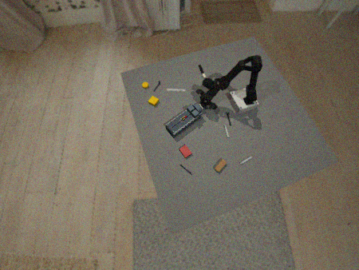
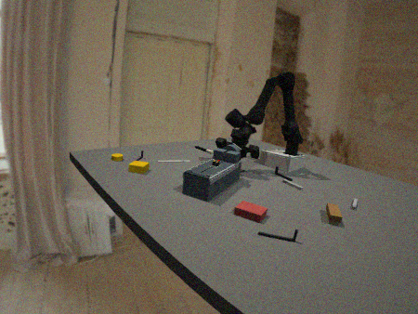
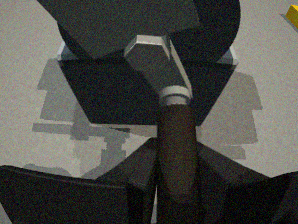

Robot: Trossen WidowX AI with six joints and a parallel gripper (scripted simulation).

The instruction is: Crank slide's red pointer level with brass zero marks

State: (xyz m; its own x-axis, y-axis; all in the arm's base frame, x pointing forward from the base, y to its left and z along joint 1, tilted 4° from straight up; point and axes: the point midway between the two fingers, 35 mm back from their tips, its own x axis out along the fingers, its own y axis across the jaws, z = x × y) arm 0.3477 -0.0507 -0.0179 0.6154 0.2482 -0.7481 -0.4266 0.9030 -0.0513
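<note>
My gripper tip is 20 mm below the dark handle, 20 mm past it and 10 mm to the left of it. Round my gripper tip: red pointer (120 mm ahead, 80 mm to the left, 40 mm above); then yellow block (320 mm ahead, 150 mm to the right, 30 mm below); then red block (300 mm to the left, 180 mm ahead, 30 mm below).
</note>
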